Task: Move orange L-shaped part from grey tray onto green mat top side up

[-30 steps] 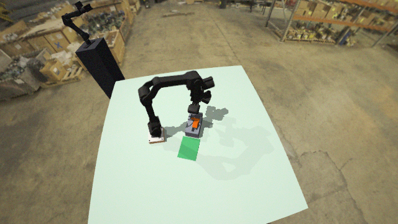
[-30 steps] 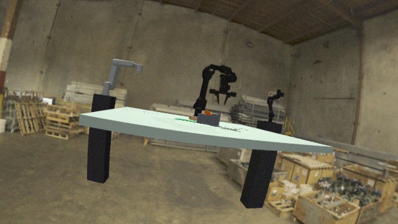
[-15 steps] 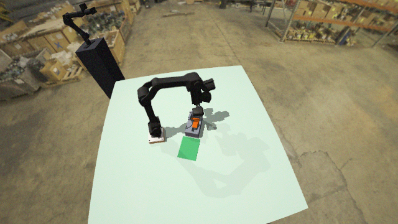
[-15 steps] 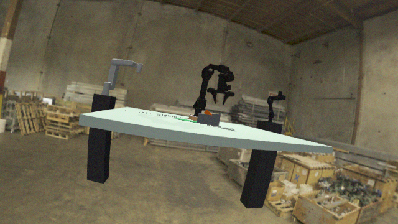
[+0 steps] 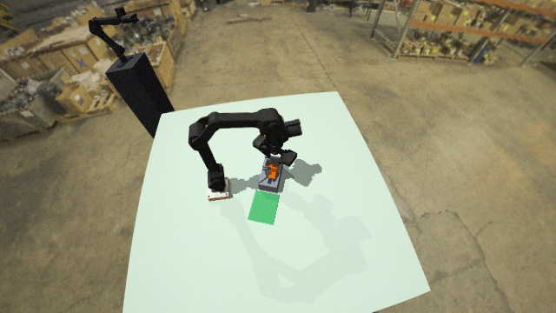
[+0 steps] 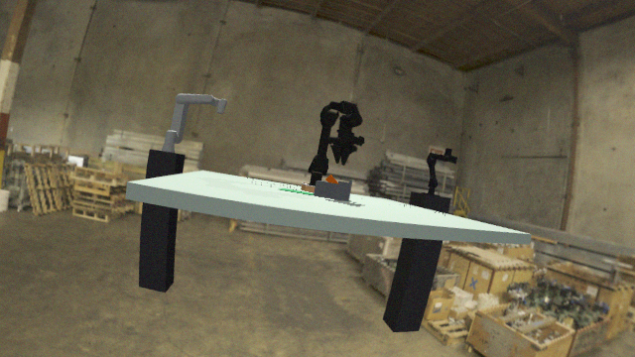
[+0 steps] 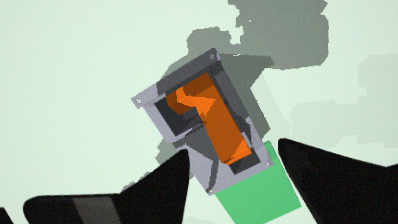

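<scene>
My gripper tip is now 110 mm above the orange L-shaped part, 20 mm to the right of it and 20 mm past it. Also, from my gripper tip: green mat 160 mm to the right, 160 mm below, 70 mm behind.
</scene>
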